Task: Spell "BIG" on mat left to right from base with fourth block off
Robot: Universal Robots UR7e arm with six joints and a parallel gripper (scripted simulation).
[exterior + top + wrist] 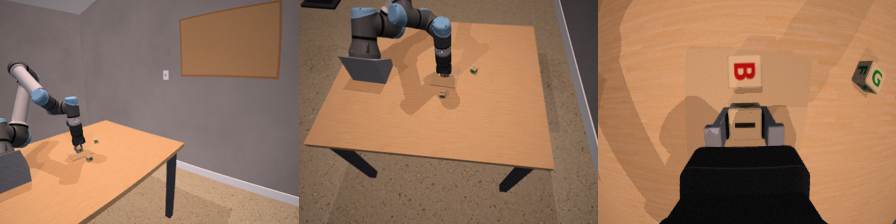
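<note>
The tan mat lies 3 cm below my hand. Also, from my hand: B block: 5 cm to the left, 1 cm below.
</note>
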